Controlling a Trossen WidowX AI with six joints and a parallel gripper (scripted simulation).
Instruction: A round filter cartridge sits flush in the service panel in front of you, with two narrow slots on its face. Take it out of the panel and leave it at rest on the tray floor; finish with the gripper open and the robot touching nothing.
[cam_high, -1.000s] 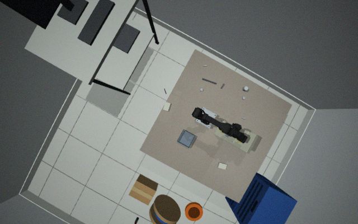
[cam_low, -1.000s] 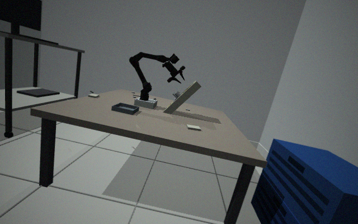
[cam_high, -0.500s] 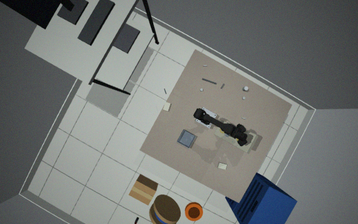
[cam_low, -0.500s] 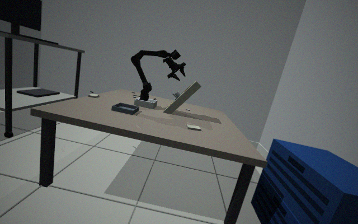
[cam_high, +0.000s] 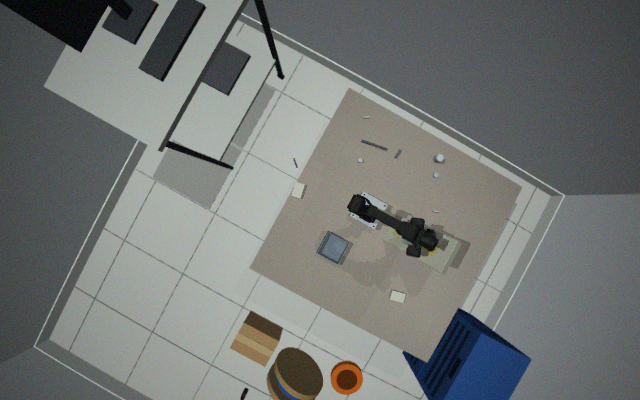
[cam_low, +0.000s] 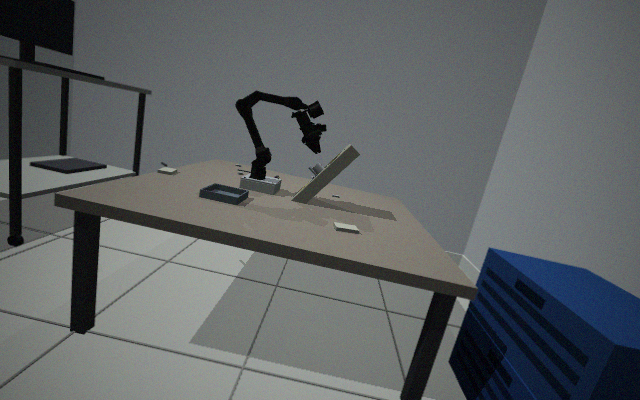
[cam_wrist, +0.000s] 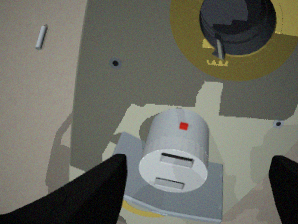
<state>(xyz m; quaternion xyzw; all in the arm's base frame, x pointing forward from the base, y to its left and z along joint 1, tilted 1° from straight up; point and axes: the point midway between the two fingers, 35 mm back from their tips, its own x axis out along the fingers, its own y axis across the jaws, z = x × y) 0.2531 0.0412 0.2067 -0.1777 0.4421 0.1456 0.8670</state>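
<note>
My gripper tip is now 70 mm above the round filter cartridge and 10 mm short of it. The rest, counted from my gripper tip: blue-grey tray 330 mm to the right, 280 mm behind, 230 mm below; service panel 90 mm below, 50 mm ahead.
</note>
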